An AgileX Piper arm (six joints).
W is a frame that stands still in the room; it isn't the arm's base.
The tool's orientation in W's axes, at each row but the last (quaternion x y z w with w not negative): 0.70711, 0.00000, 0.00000, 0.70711; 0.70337, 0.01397, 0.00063, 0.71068; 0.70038, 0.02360, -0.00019, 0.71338; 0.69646, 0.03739, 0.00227, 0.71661; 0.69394, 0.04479, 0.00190, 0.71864; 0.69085, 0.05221, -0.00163, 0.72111; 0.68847, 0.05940, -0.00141, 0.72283; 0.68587, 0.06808, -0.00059, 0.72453; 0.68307, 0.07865, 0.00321, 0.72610; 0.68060, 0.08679, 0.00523, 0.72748; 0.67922, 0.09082, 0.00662, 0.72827; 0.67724, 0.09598, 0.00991, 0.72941; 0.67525, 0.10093, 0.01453, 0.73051
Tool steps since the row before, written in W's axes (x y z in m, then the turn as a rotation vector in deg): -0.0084, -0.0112, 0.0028, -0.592, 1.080, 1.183; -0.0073, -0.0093, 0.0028, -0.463, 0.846, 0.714; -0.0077, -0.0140, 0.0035, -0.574, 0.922, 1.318; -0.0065, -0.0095, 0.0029, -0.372, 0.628, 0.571; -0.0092, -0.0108, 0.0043, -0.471, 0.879, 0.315; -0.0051, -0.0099, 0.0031, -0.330, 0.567, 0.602; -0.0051, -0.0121, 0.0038, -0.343, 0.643, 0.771; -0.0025, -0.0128, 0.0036, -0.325, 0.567, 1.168; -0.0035, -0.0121, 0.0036, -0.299, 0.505, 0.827; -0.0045, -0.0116, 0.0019, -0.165, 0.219, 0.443; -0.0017, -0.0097, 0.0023, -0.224, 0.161, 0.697; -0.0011, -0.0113, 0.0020, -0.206, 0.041, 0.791; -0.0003, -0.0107, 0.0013, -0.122, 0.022, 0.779
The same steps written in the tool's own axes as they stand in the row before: -0.0084, 0.0028, 0.0112, -0.592, 1.183, -1.080; -0.0075, 0.0026, 0.0092, -0.459, 0.714, -0.848; -0.0083, 0.0030, 0.0138, -0.588, 1.315, -0.917; -0.0072, 0.0023, 0.0092, -0.365, 0.571, -0.632; -0.0101, 0.0033, 0.0103, -0.432, 0.319, -0.898; -0.0060, 0.0023, 0.0096, -0.335, 0.601, -0.565; -0.0064, 0.0027, 0.0118, -0.357, 0.772, -0.634; -0.0040, 0.0026, 0.0127, -0.386, 1.164, -0.537; -0.0052, 0.0024, 0.0118, -0.330, 0.824, -0.491; -0.0061, 0.0005, 0.0110, -0.188, 0.437, -0.213; -0.0032, 0.0013, 0.0095, -0.285, 0.677, -0.148; -0.0030, 0.0009, 0.0111, -0.296, 0.763, -0.021; -0.0021, 0.0003, 0.0106, -0.216, 0.759, 0.011
